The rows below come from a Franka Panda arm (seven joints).
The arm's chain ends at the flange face. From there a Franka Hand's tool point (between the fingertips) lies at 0.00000 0.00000 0.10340 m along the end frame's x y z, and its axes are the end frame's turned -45 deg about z.
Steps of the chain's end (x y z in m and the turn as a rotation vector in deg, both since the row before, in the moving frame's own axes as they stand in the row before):
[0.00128 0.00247 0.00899 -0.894 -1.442 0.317]
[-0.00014 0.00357 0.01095 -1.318 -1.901 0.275]
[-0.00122 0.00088 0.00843 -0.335 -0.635 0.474]
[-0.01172 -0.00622 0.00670 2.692 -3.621 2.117]
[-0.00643 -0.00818 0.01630 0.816 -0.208 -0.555]
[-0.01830 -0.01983 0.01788 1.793 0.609 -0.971]
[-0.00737 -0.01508 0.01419 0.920 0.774 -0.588]
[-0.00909 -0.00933 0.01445 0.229 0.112 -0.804]
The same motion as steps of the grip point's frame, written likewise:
[-0.00382 0.00194 0.00894 0.387 -1.652 0.317]
[-0.00673 0.00167 0.01087 0.412 -2.276 0.275]
[-0.00272 -0.00063 0.00842 0.212 -0.686 0.474]
[-0.00492 -0.02075 0.00638 4.464 -0.657 2.117]
[0.00201 -0.01164 0.01629 0.724 0.430 -0.555]
[0.00413 -0.02850 0.01782 0.837 1.698 -0.971]
[0.00761 -0.01607 0.01417 0.103 1.198 -0.588]
[0.00060 -0.01318 0.01445 0.083 0.241 -0.804]

